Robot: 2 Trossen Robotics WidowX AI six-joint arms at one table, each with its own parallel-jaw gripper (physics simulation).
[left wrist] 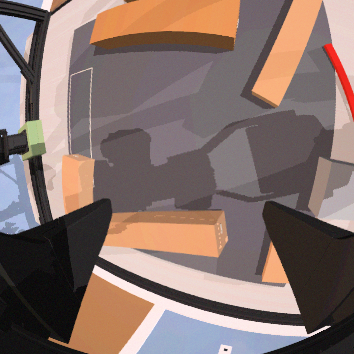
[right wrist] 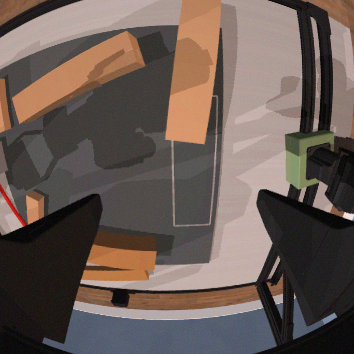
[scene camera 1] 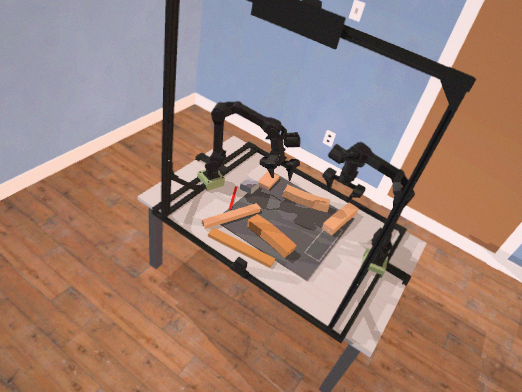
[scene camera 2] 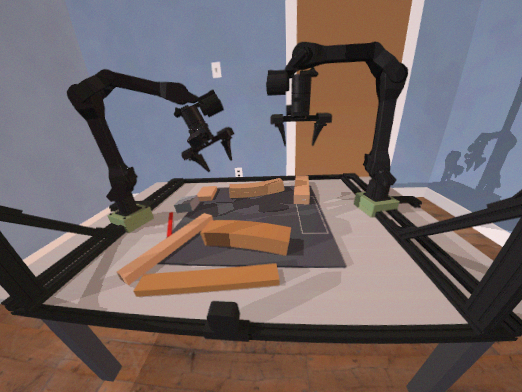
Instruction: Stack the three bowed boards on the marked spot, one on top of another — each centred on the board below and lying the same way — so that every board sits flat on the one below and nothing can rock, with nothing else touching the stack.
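Places are measured from the left arm's base along level axes (x ahead, y left, z up), in millimetres.
Pixels of known places: left gripper, fingertip midpoint: (left wrist: pixel 189 208) (scene camera 1: pixel 281 179) (scene camera 2: pixel 220 166); right gripper, fingertip midpoint: (right wrist: pixel 180 199) (scene camera 1: pixel 337 196) (scene camera 2: pixel 298 146); left arm's base, link origin: (scene camera 1: pixel 211 174) (scene camera 2: pixel 129 210); right arm's base, link origin: (left wrist: pixel 23 141) (right wrist: pixel 317 160) (scene camera 1: pixel 376 259) (scene camera 2: pixel 376 196).
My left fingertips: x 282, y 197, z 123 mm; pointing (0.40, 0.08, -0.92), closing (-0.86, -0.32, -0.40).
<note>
For each thing: its top centre in the pictures, then the offset to it from my left fingertips.
- darker, top centre: (scene camera 2: pixel 207 277) (right wrist: pixel 92 275) (scene camera 1: pixel 241 245) dx +150, dy -301, dz -155 mm
- small orange block, top centre: (left wrist: pixel 290 256) (scene camera 2: pixel 206 191) (scene camera 1: pixel 268 178) dx -157, dy +78, dz -147 mm
- grey block, top centre: (left wrist: pixel 344 194) (scene camera 2: pixel 186 198) (scene camera 1: pixel 250 182) dx -158, dy -42, dz -129 mm
- red stick, top centre: (right wrist: pixel 5 200) (scene camera 2: pixel 169 221) (scene camera 1: pixel 233 196) dx -132, dy -157, dz -160 mm
Three bowed boards lie apart. A darker orange one (scene camera 1: pixel 271 235) (scene camera 2: pixel 247 236) (left wrist: pixel 167 22) (right wrist: pixel 125 256) is near the mat's front. A pale one (scene camera 1: pixel 306 198) (scene camera 2: pixel 256 189) (left wrist: pixel 170 232) (right wrist: pixel 80 75) is at the back. Another pale one (scene camera 1: pixel 341 218) (scene camera 2: pixel 301 192) (left wrist: pixel 77 185) (right wrist: pixel 194 75) lies at the right, one end over the far part of the marked rectangle (scene camera 2: pixel 315 233) (left wrist: pixel 92 110) (right wrist: pixel 192 225). My left gripper (scene camera 1: pixel 281 177) (scene camera 2: pixel 220 165) (left wrist: pixel 189 208) is open and empty above the back left. My right gripper (scene camera 1: pixel 342 191) (scene camera 2: pixel 299 145) (right wrist: pixel 180 199) is open and empty above the right board.
Two straight boards, one pale (scene camera 1: pixel 231 215) (scene camera 2: pixel 167 247) (left wrist: pixel 290 55) and one darker (scene camera 1: pixel 241 247) (scene camera 2: pixel 207 280), lie front left. A small orange block (scene camera 1: pixel 269 180) (scene camera 2: pixel 207 193), a grey block (scene camera 1: pixel 249 186) (scene camera 2: pixel 186 204) and a red stick (scene camera 1: pixel 233 198) (scene camera 2: pixel 170 225) lie at the left. Black frame bars edge the table.
</note>
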